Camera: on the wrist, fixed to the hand. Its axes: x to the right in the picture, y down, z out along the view.
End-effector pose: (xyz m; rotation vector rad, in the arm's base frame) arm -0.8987 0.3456 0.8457 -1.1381 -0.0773 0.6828
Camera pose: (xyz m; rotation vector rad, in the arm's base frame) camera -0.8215 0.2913 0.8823 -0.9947 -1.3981 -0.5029
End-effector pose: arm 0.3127 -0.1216 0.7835 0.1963 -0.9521 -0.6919
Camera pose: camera 0.3313 -0.2051 0.7293 0.3362 -0.9175 -2.4144
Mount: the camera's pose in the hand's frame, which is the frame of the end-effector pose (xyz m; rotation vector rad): 0.0222 -0.0800 -0.0580 -0.4761 -0.4593 -1.5240
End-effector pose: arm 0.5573 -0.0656 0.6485 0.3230 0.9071 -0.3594
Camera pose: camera 0.4944 -0.1165 0.5876 -0.9514 0.5950 -1.5013
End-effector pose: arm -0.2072 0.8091 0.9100 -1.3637 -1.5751 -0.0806
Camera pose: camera -0.2297 0.7604 0.9959 -0.1584 -2.7724 -1.1673
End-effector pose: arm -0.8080 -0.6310 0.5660 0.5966 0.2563 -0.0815
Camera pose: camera -0.8110 -0.6643 0.4704 -0.2144 0.2195 -1.5633
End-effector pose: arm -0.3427 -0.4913 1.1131 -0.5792 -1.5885 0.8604
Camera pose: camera -0.2831 -0.5104 1.1927 0.6065 -2.0358 -0.5921
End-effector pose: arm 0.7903 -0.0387 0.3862 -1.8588 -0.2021 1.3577
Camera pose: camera 0.8743 -0.0030 0.4301 -1.0265 -1.8393 0.5466
